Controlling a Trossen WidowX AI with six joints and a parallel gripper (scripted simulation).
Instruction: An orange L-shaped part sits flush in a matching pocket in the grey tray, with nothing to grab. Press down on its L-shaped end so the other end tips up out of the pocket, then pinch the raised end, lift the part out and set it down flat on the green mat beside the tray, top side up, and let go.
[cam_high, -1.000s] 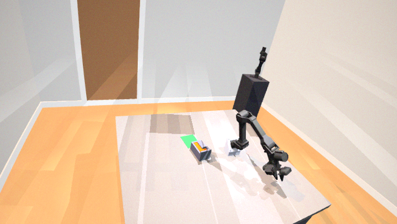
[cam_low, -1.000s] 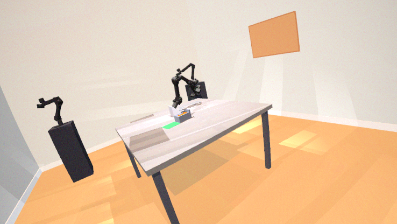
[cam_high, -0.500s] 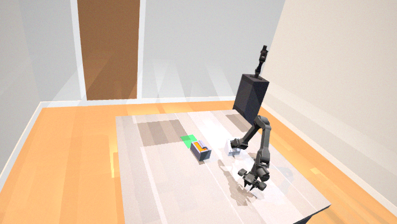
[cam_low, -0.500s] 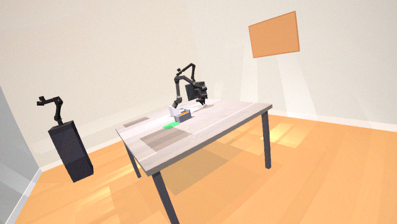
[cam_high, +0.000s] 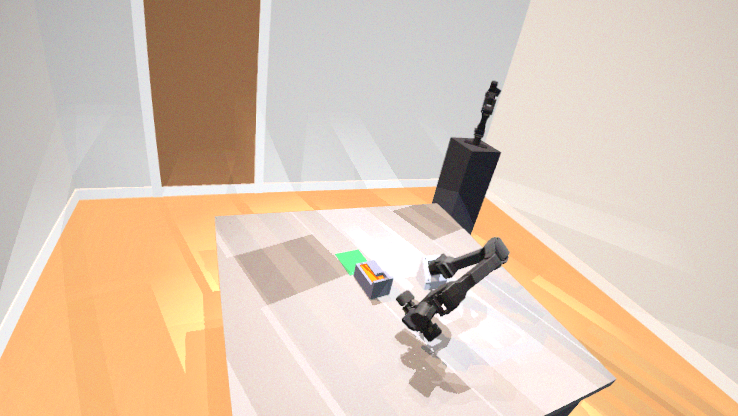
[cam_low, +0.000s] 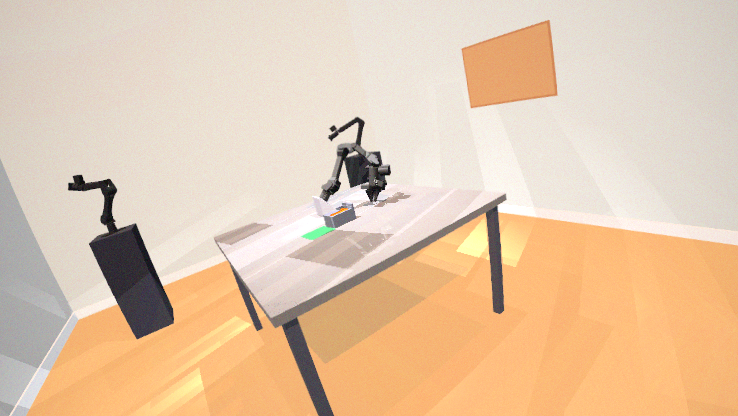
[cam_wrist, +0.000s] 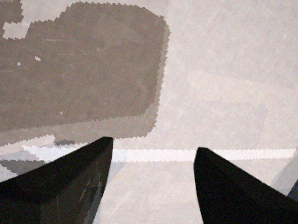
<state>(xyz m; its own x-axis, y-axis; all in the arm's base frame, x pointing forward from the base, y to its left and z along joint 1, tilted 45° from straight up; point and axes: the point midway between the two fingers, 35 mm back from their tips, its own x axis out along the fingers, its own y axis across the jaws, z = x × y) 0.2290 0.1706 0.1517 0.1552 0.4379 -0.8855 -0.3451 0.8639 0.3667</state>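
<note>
My gripper tip is now 40 mm short of the orange part, 250 mm to the left of it and 20 mm below it. From my gripper tip the other things lie so: green mat 50 mm ahead, 410 mm to the right, 40 mm below.
</note>
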